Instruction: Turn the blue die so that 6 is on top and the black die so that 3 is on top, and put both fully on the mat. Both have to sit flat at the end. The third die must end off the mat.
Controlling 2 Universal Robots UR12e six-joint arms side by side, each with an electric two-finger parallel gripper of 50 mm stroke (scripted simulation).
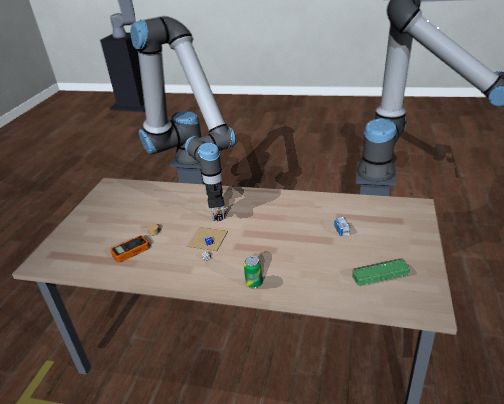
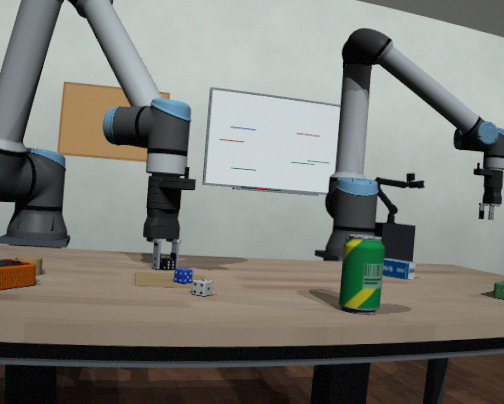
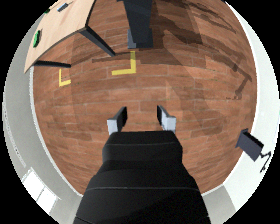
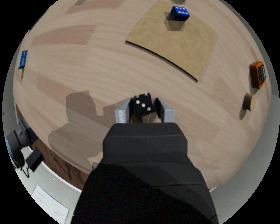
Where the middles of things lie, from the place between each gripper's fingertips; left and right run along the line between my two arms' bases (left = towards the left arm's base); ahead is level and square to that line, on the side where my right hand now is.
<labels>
I see the tan mat (image 2: 147,279) 150 mm ahead of my right hand (image 2: 164,268) and 20 mm below it.
</labels>
